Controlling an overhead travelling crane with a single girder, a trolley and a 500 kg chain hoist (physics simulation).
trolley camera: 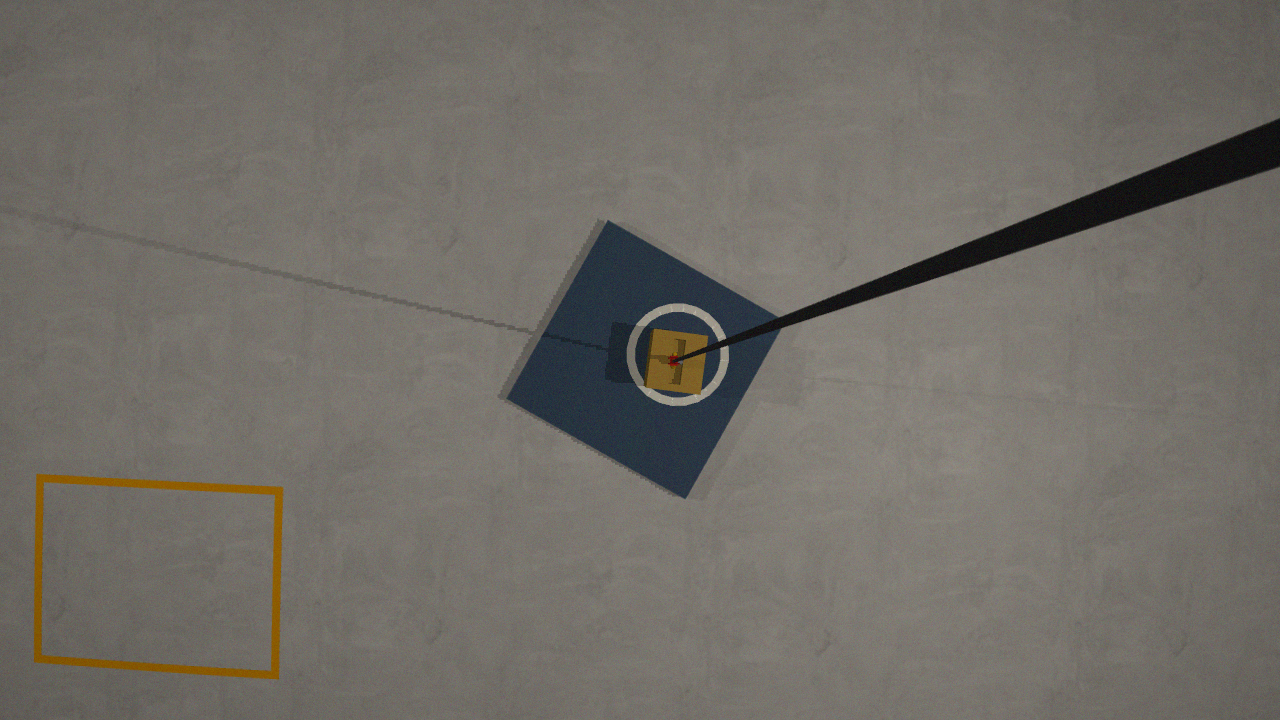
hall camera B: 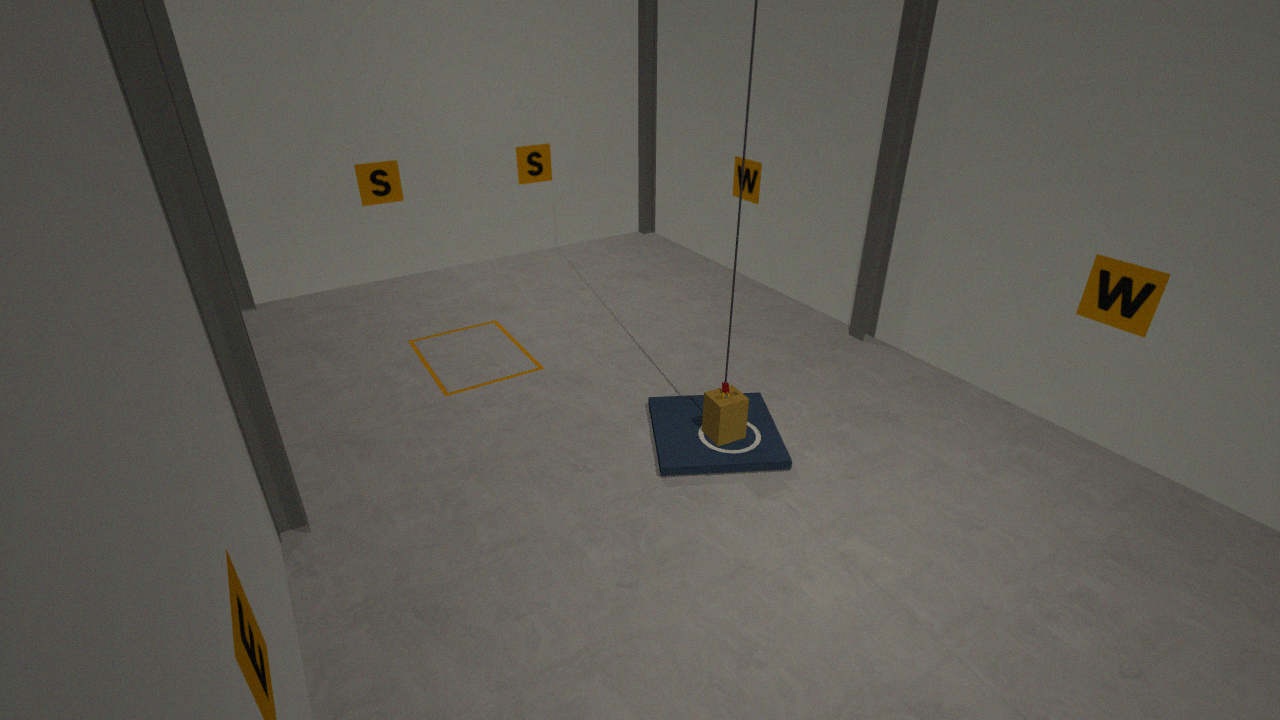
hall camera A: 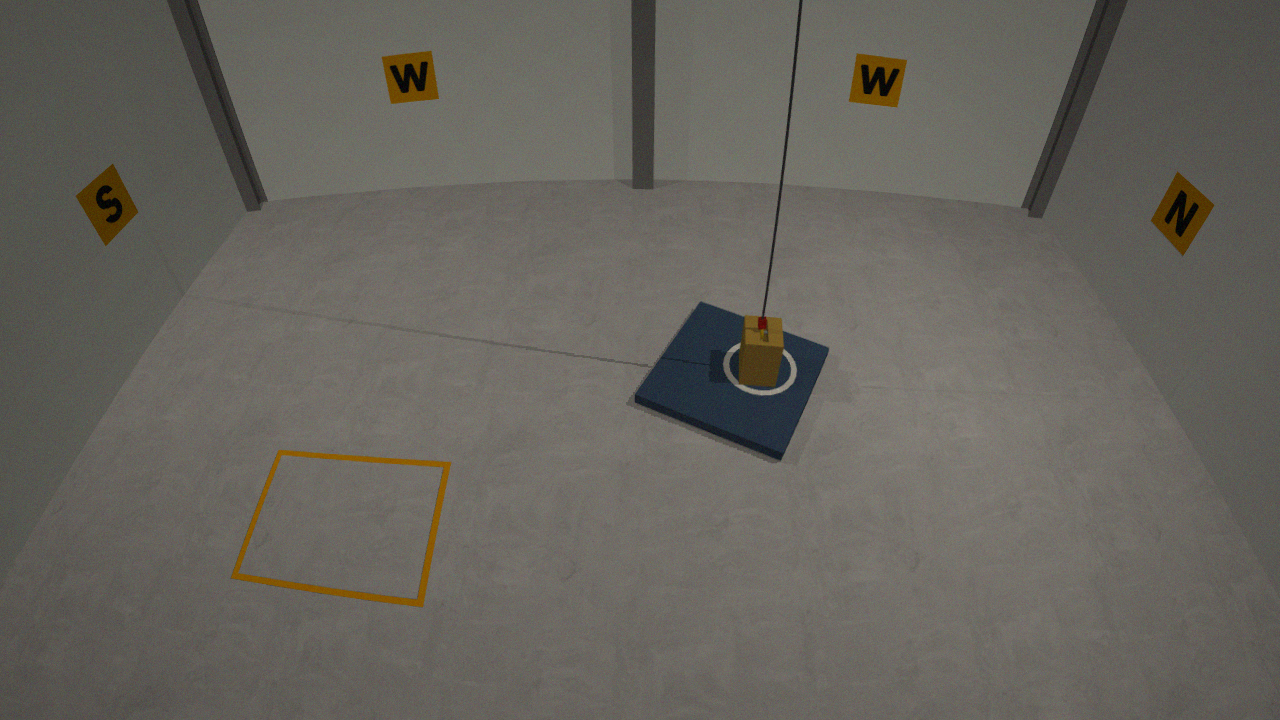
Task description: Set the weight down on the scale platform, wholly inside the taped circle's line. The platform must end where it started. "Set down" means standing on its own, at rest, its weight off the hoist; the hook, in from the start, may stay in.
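Note:
The ochre weight [hall camera A: 759, 362] [hall camera B: 725, 419] [trolley camera: 687, 365] is upright over the taped white circle [hall camera A: 791, 369] [hall camera B: 757, 437] [trolley camera: 724, 355] on the blue scale platform [hall camera A: 693, 400] [hall camera B: 671, 443] [trolley camera: 581, 358]. Its base is at or very close to the platform top; a thin gap cannot be ruled out. Its lower-left base corner looks close to or over the tape's inner edge in hall camera A. The red hook [hall camera A: 762, 323] [hall camera B: 725, 387] [trolley camera: 674, 360] is in the weight's top fitting, under a straight chain. The weight's shadow falls on the platform to its left in the trolley view.
An orange taped rectangle [hall camera A: 435, 532] [hall camera B: 519, 343] [trolley camera: 277, 582] lies on the floor, on the south side of the platform. Walls with letter signs and grey columns [hall camera A: 642, 107] [hall camera B: 887, 170] stand around the floor. The chain's shadow crosses the floor towards the south wall.

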